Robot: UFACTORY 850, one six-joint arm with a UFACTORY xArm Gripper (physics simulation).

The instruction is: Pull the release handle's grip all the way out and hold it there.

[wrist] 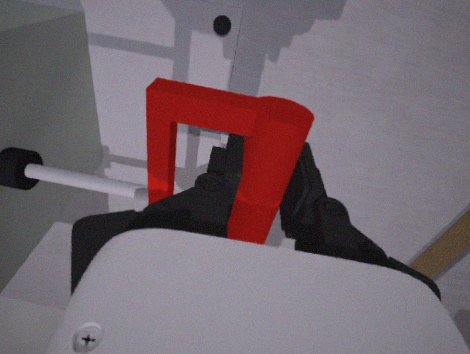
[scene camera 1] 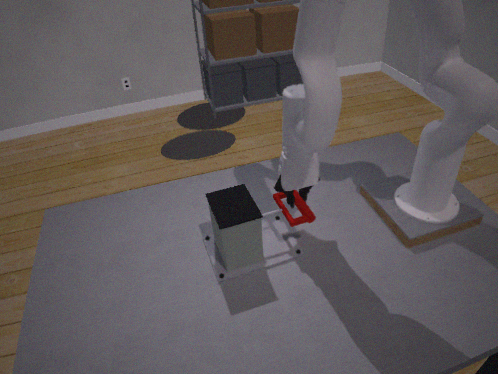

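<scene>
The release handle's red grip (scene camera 1: 308, 209) (wrist: 275, 155) is a rectangular loop with a thick round outer bar. A pale rod (wrist: 85, 180) runs from its inner side to a black collar (wrist: 20, 168) on the grey-green box (scene camera 1: 239, 245) (wrist: 45, 95). A length of this rod shows between collar and grip. My gripper (wrist: 262, 156) is shut on the thick outer bar, one black finger inside the loop and one outside. In the scene view the fingers reach down to the grip, to the right of the box; the finger tips are partly hidden there.
The box has a black top (scene camera 1: 234, 205) and stands on a pale base plate (scene camera 1: 214, 260) with dark bolts at its corners. The arm's wood-edged mounting board (scene camera 1: 425, 231) (wrist: 445, 245) is at the right of the grey table (scene camera 1: 125, 300). A shelf rack (scene camera 1: 202, 60) stands behind.
</scene>
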